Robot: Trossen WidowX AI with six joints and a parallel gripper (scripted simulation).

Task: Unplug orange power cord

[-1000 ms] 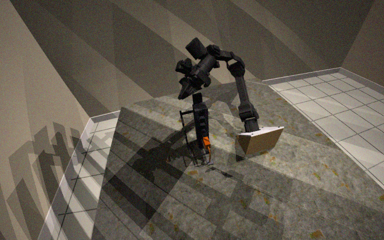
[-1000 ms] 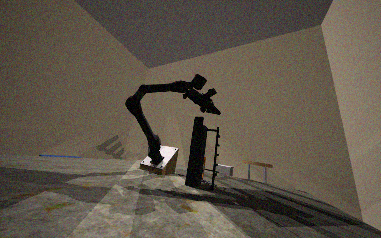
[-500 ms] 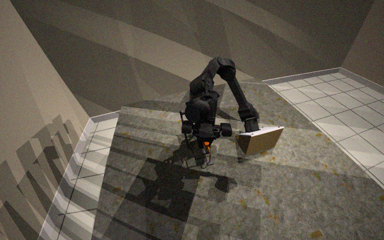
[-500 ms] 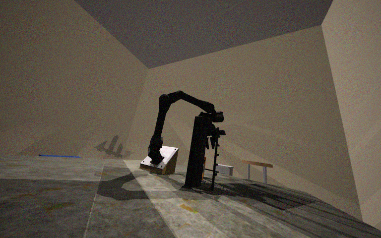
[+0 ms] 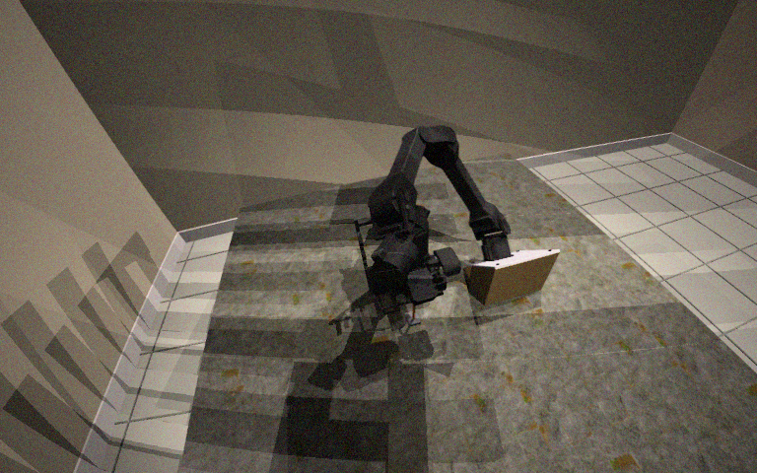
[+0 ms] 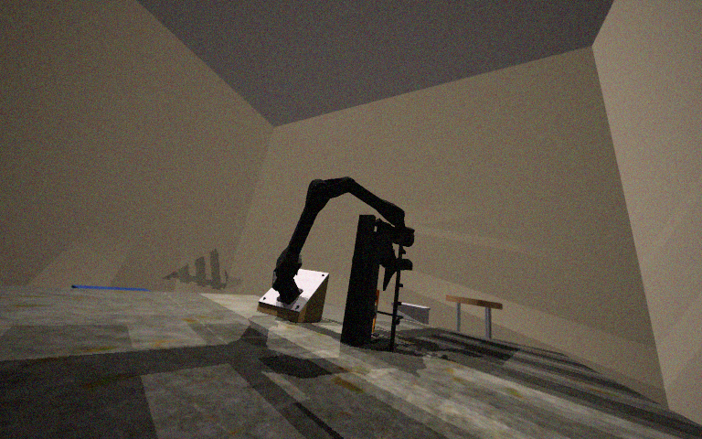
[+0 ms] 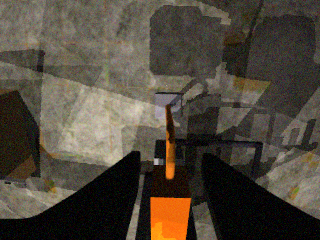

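The orange plug is 10 mm ahead of my gripper tip, 70 mm to the right of it and 10 mm below it. Also, from my gripper tip: thin black frame 100 mm ahead, 120 mm to the right, 10 mm above; then black upright block 20 mm ahead, 170 mm to the right, 30 mm above.
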